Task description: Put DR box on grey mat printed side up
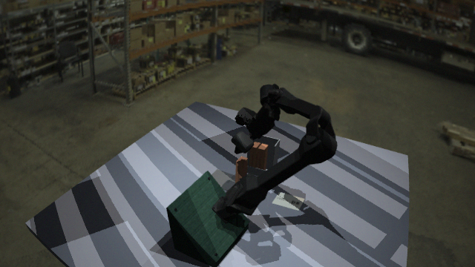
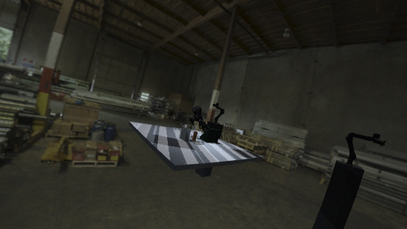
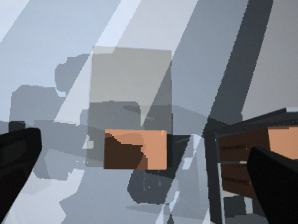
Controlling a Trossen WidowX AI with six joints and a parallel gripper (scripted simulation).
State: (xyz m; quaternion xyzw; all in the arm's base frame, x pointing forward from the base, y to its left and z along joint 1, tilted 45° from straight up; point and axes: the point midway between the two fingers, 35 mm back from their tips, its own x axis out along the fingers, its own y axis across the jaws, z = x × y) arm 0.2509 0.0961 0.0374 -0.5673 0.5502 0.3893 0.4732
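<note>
Right now the grey mat is 60 mm to the left of my gripper tip and 170 mm below it. From my gripper tip the other things lie so: white card: 10 mm behind, 190 mm to the right, 180 mm below.
</note>
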